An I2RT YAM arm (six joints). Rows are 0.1 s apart.
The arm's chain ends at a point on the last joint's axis. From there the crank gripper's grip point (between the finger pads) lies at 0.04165 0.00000 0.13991 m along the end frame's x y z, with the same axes.
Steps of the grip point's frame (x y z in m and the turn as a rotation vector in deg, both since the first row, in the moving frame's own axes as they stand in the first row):
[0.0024, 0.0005, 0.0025, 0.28, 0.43, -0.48]
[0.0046, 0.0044, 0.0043, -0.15, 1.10, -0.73]
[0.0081, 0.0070, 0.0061, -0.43, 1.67, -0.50]
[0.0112, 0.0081, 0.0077, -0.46, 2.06, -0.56]
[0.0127, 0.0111, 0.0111, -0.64, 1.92, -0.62]
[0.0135, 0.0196, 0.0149, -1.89, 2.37, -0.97]
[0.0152, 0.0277, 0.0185, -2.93, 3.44, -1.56]
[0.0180, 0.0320, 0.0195, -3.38, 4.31, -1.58]
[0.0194, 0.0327, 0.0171, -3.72, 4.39, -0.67]
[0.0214, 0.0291, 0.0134, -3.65, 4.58, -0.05]
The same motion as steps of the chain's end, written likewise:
[0.0014, 0.0015, 0.0028, 0.28, 0.43, -0.48]
[0.0019, 0.0046, 0.0051, -0.15, 1.10, -0.73]
[0.0040, 0.0063, 0.0074, -0.43, 1.67, -0.50]
[0.0062, 0.0074, 0.0093, -0.46, 2.06, -0.56]
[0.0080, 0.0100, 0.0126, -0.64, 1.92, -0.62]
[0.0077, 0.0158, 0.0168, -1.89, 2.37, -0.97]
[0.0068, 0.0219, 0.0214, -2.93, 3.44, -1.56]
[0.0075, 0.0251, 0.0232, -3.38, 4.31, -1.58]
[0.0088, 0.0243, 0.0210, -3.72, 4.39, -0.67]
[0.0104, 0.0203, 0.0175, -3.65, 4.58, -0.05]

